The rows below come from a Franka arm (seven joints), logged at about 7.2 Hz.
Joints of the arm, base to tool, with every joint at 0 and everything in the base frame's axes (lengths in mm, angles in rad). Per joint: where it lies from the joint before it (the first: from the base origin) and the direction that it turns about. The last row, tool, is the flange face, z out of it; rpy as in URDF.
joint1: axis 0 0 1 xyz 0 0 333
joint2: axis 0 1 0 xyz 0 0 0
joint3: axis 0 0 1 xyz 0 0 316
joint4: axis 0 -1 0 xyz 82.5 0 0
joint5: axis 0 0 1 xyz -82.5 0 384
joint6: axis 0 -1 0 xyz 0 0 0
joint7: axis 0 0 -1 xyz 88 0 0
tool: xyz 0 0 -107 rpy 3.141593 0 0
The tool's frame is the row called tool.
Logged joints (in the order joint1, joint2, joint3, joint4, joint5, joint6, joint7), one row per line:
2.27, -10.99, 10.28, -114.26, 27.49, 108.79, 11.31
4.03, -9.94, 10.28, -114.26, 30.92, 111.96, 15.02
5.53, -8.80, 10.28, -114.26, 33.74, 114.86, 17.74
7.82, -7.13, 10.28, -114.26, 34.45, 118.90, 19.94
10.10, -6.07, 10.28, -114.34, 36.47, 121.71, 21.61
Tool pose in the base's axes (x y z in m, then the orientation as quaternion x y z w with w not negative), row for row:
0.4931, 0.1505, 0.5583, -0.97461, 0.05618, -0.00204, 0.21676
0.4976, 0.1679, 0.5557, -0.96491, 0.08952, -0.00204, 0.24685
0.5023, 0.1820, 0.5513, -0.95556, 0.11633, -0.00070, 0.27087
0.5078, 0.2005, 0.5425, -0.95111, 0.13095, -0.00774, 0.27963
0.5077, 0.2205, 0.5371, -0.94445, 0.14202, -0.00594, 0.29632
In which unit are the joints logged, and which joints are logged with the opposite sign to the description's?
The joints are logged in degrees. Opposite sign: none.
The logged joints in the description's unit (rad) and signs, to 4 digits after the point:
0.0396, -0.1918, 0.1794, -1.9942, 0.4798, 1.8987, 0.1974
0.0703, -0.1735, 0.1794, -1.9942, 0.5397, 1.9541, 0.2621
0.0965, -0.1536, 0.1794, -1.9942, 0.5889, 2.0047, 0.3096
0.1365, -0.1244, 0.1794, -1.9942, 0.6013, 2.0752, 0.3480
0.1763, -0.1059, 0.1794, -1.9956, 0.6365, 2.1242, 0.3772

